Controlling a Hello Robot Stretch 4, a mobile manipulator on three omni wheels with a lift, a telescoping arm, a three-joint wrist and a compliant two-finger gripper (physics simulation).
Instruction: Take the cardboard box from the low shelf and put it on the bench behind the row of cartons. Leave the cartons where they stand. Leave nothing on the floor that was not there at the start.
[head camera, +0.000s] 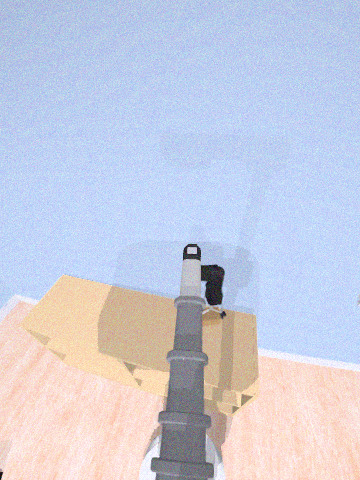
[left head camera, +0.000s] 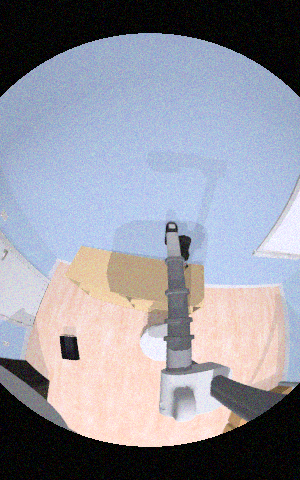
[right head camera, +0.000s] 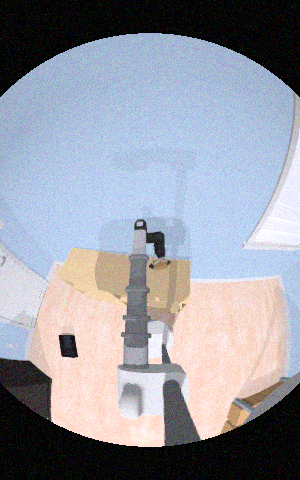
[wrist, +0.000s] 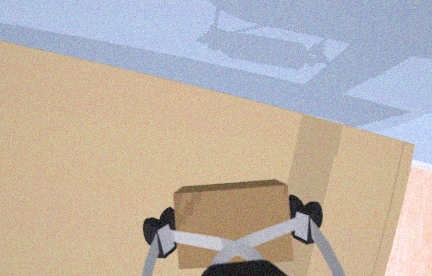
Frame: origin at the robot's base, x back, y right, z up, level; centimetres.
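Seen in the pictures: gripper, fingertip midpoint: (head camera: 208, 318) (right head camera: 159, 265) (wrist: 231, 217); robot's base at its link origin: (left head camera: 160, 341) (right head camera: 153, 337).
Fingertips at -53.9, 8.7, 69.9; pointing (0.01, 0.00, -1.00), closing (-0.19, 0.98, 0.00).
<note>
Offsets run from my fingertips to a thing's top centre, as dx, dy, dz. Level surfaces: height alone.
The cardboard box @(-0.2, +0.0, +4.4) (wrist: 230, 202) (head camera: 210, 319) (right head camera: 161, 267) is small and brown, and sits between the fingertips of my gripper (wrist: 231, 217) (head camera: 213, 313) (right head camera: 160, 264). Both dark pads press on its opposite sides, so the gripper is shut on it. The box looks held above the low shelf @(dz -11.7) (wrist: 75, 150) (head camera: 140, 320) (left head camera: 135, 280) (right head camera: 111, 275), a wide tan unit against the blue wall. The size of the gap under the box cannot be told. In the left head view the arm hides the box. The bench and row of cartons cannot be made out for certain.
A small black object @(+81.7, -113.9, -62.7) (left head camera: 69, 347) (right head camera: 68, 346) lies on the floor at the left. Brown box-like shapes (right head camera: 237, 413) beside a grey rail show at the lower right. A dark piece of furniture (right head camera: 25, 390) stands at the lower left. The blue wall rises behind the shelf.
</note>
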